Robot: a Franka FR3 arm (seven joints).
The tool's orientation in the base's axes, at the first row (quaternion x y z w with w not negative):
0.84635, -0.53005, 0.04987, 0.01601
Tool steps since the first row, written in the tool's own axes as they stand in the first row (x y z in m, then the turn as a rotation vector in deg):
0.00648, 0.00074, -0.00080, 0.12, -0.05, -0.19
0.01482, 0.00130, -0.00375, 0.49, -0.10, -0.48
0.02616, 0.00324, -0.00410, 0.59, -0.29, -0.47
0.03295, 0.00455, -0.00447, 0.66, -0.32, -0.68
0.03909, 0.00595, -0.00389, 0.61, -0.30, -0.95
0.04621, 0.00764, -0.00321, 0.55, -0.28, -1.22
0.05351, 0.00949, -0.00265, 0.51, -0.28, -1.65
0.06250, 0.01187, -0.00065, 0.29, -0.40, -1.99
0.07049, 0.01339, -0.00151, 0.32, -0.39, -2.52
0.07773, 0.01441, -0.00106, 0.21, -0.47, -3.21
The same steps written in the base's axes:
0.00209, -0.00606, 0.00143, 0.08, -0.07, 0.20
0.00500, -0.01354, 0.00520, 0.27, -0.36, 0.53
0.00814, -0.02452, 0.00665, 0.48, -0.36, 0.53
0.00988, -0.03114, 0.00767, 0.53, -0.40, 0.75
0.01132, -0.03730, 0.00768, 0.47, -0.34, 1.01
0.01293, -0.04447, 0.00768, 0.41, -0.27, 1.28
0.01447, -0.05187, 0.00782, 0.36, -0.20, 1.70
0.01636, -0.06112, 0.00668, 0.35, 0.07, 2.02
0.01839, -0.06887, 0.00830, 0.32, 0.09, 2.55
0.02064, -0.07584, 0.00856, 0.30, 0.27, 3.23

